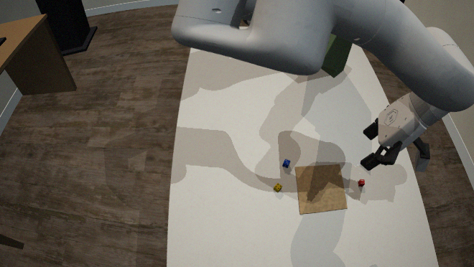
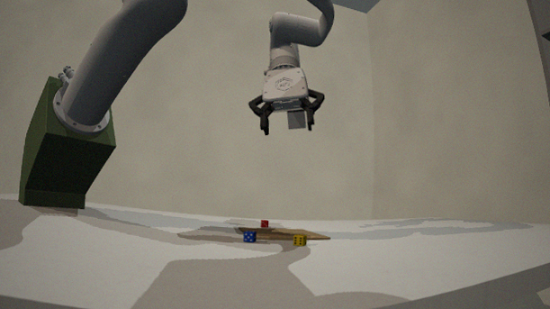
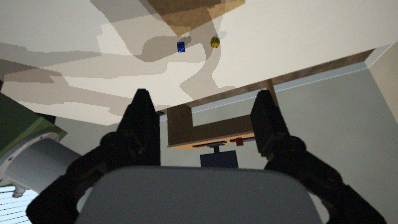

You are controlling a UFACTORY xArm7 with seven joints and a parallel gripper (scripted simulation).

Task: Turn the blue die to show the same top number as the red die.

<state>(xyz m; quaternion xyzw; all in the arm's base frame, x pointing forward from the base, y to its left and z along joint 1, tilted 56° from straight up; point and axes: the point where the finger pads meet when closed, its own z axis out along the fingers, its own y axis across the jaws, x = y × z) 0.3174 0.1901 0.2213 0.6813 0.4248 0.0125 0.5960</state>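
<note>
Now: the yellow die 4 cm behind my hand, 16 cm to the right of it and 21 cm below it. Round my hand: mat (2 cm behind, 4 cm to the right, 22 cm below); blue die (11 cm behind, 13 cm to the right, 21 cm below); red die (1 cm behind, 9 cm to the left, 21 cm below).
</note>
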